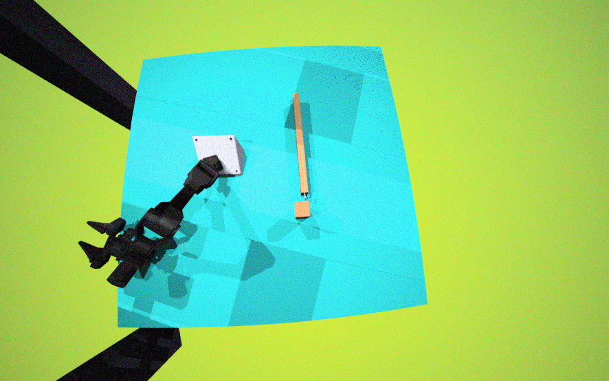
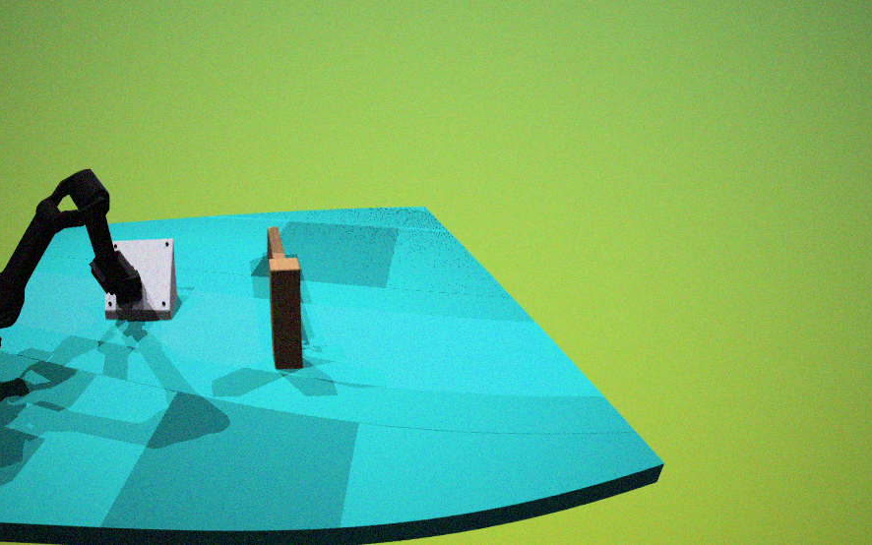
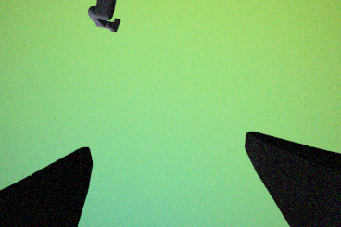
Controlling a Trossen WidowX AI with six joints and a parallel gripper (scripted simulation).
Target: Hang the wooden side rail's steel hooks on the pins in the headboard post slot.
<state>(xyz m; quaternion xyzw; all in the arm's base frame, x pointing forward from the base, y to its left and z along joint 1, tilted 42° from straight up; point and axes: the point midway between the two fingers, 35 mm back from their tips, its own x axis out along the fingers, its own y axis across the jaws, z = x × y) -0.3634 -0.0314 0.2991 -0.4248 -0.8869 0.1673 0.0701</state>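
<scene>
Right now my gripper tip is 73 cm short of the headboard post, 13 cm above it and 6 cm to the left of it.
</scene>
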